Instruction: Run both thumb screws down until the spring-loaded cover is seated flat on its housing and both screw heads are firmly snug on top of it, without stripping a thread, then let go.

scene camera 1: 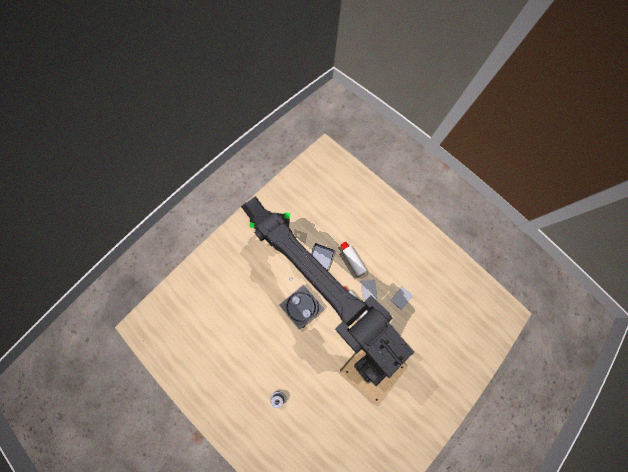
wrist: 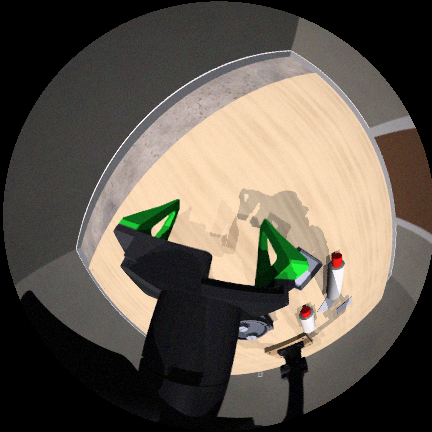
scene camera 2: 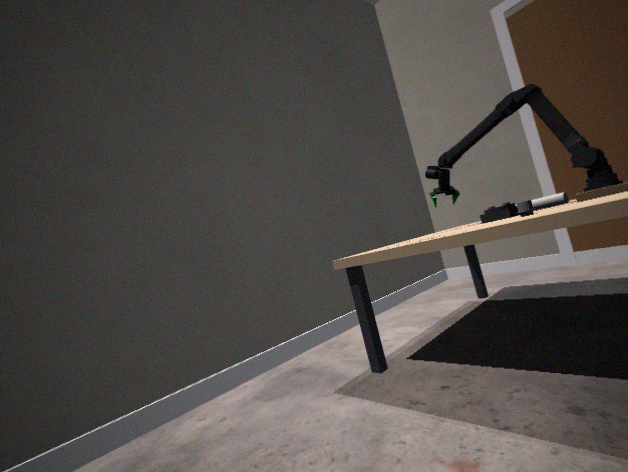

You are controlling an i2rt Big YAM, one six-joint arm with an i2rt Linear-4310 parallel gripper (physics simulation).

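Seen in the pictures: gripper, fingertip midpoint: (wrist: pixel 220 212) (scene camera 2: pixel 444 205); arm's base, link origin: (wrist: pixel 290 347) (scene camera 2: pixel 603 188).
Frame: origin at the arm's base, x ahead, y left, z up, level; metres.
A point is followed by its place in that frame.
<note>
The dark square housing (scene camera 1: pixel 319 307) {x 0.298, y 0.027, z 0.014 m} (scene camera 2: pixel 489 217) {x 0.363, y 0.145, z -0.006 m} sits on the table, with a round dark cover (scene camera 1: pixel 303 306) {x 0.339, y 0.074, z 0.027 m} (wrist: pixel 260 327) {x 0.340, y 0.041, z 0.028 m} on its top. Two pale round screw heads, one (scene camera 1: pixel 295 299) {x 0.379, y 0.082, z 0.039 m} towards the back and one (scene camera 1: pixel 306 313) {x 0.312, y 0.080, z 0.040 m} towards the front in scene camera 1, show on the cover. In the wrist view the housing is partly hidden behind the gripper's body. Whether the cover is flat or the heads touch it is too small to tell. My gripper (scene camera 1: pixel 269 220) {x 0.680, y -0.030, z 0.113 m} (scene camera 2: pixel 444 204) {x 0.680, y -0.030, z 0.113 m} (wrist: pixel 220 212) {x 0.680, y -0.030, z 0.113 m} is open and empty, with green fingers, well above the table and away from the housing.
A shallow tray (scene camera 1: pixel 322 256) {x 0.456, y -0.115, z -0.025 m} (wrist: pixel 312 267) {x 0.436, y -0.145, z -0.025 m}, a large red-capped white bottle (scene camera 1: pixel 355 261) {x 0.353, y -0.200, z 0.024 m} (wrist: pixel 336 281) {x 0.376, y -0.196, z 0.022 m} and a smaller one (wrist: pixel 308 321) {x 0.252, y -0.094, z 0.024 m} lie beside the arm. Two grey plates (scene camera 1: pixel 369 289) {x 0.226, y -0.184, z -0.023 m} (scene camera 1: pixel 402 297) {x 0.112, y -0.274, z -0.023 m} lie near its base. A small metal cylinder (scene camera 1: pixel 277 399) {x 0.124, y 0.353, z 0.025 m} stands apart.
</note>
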